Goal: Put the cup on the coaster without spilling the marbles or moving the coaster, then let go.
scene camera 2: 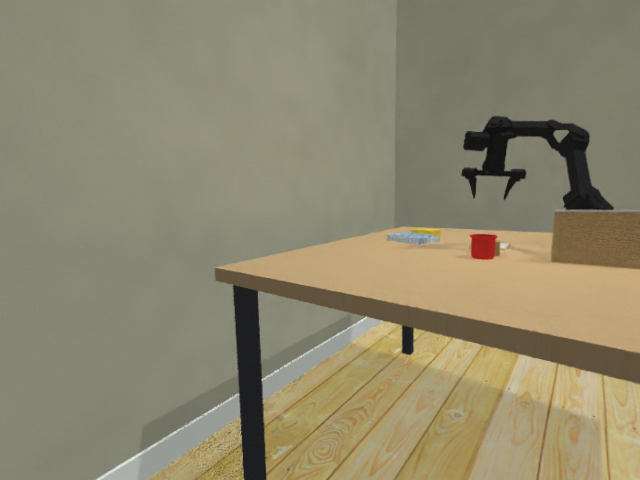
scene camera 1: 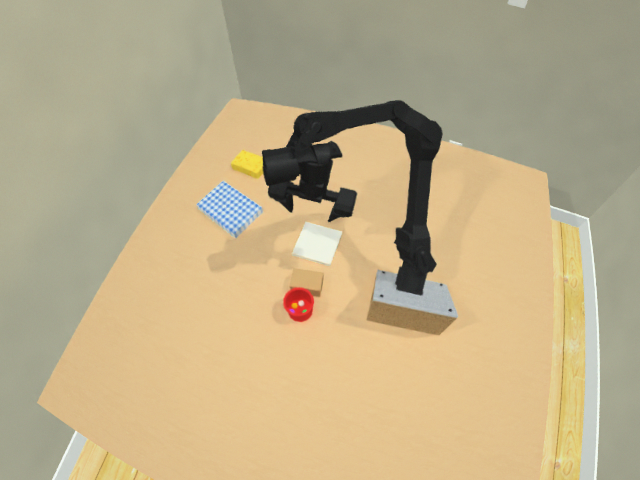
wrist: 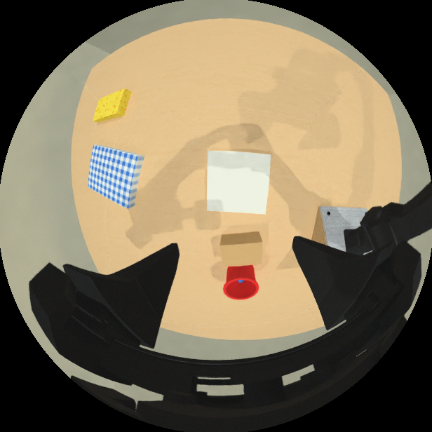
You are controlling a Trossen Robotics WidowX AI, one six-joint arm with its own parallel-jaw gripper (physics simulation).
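Places are measured from the arm's base along level axes (x ahead, y left, z up), in millimetres.
Where they show: gripper, fingertip midpoint: [scene camera 2: 488,199] [scene camera 1: 310,215]; arm's base, origin of the base link: [scene camera 2: 591,234] [scene camera 1: 409,288].
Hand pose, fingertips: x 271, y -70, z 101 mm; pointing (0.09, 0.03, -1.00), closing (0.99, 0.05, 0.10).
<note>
Things, the pixels of their top centre, and the offset from my fingertips. "spot": a spot on its surface instead.
- red cup, middle of its top: [scene camera 1: 298,301] [scene camera 2: 483,235] dx -21, dy +175, dz -105 mm
- flat white square, surface spot: [scene camera 1: 317,242] spot: dx -5, dy -25, dz -161 mm
- brown block, middle of its top: [scene camera 1: 306,279] [scene camera 2: 486,240] dx -16, dy +103, dz -130 mm
- blue-checked cloth, middle of its top: [scene camera 1: 228,205] [scene camera 2: 412,235] dx +291, dy -66, dz -148 mm
- yellow sponge, middle of its top: [scene camera 1: 249,161] [scene camera 2: 425,229] dx +300, dy -252, dz -143 mm
The red cup [scene camera 1: 299,314] [scene camera 2: 483,246] [wrist: 240,290] stands upright on the table, with several coloured marbles showing inside it in scene camera 1. The coaster, a flat white square [scene camera 1: 317,242] [scene camera 2: 504,246] [wrist: 238,187], lies on the table apart from the cup, on the far side of a small brown block. My gripper [scene camera 1: 310,214] [scene camera 2: 489,198] [wrist: 238,246] is open and empty. It hangs high above the table with its fingers pointing down. In the wrist view the cup and block appear between the fingers, far below them.
The brown block [scene camera 1: 307,279] [scene camera 2: 497,248] [wrist: 241,252] stands close to the cup, between it and the coaster. A blue-checked cloth [scene camera 1: 229,209] [scene camera 2: 413,238] [wrist: 114,175] and a yellow sponge [scene camera 1: 247,163] [scene camera 2: 426,230] [wrist: 111,106] lie to the left. The arm's base box [scene camera 1: 410,315] [scene camera 2: 594,237] stands to the right.
</note>
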